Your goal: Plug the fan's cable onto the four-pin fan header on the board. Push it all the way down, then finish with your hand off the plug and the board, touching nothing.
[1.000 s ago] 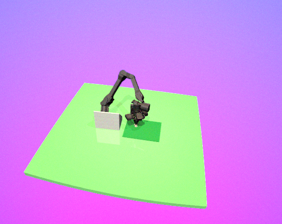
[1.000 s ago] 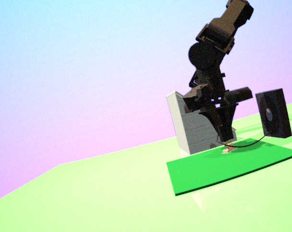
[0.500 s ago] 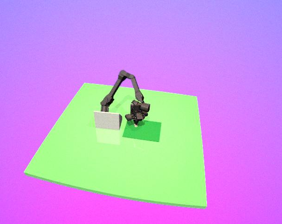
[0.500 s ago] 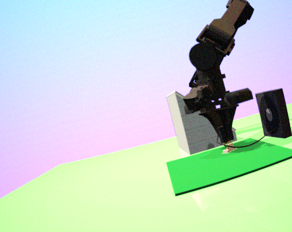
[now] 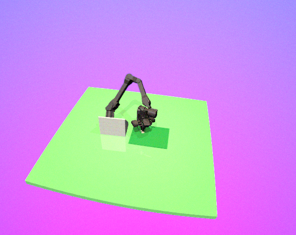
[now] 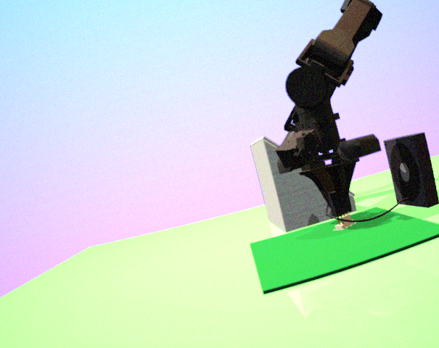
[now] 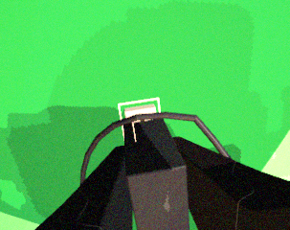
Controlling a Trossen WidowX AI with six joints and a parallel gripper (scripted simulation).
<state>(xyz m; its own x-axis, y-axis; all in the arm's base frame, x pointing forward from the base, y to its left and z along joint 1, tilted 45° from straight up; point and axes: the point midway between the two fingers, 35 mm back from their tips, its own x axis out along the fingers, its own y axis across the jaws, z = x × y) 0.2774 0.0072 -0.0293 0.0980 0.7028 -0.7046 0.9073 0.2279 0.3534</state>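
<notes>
Right now the dark green board is 60 mm ahead of my gripper tip, 50 mm below it and 40 mm to the right of it. From my gripper tip the other things lie so: black fan (140 mm to the left, 20 mm above); then dark fan plug (10 mm to the left, 10 mm above).
</notes>
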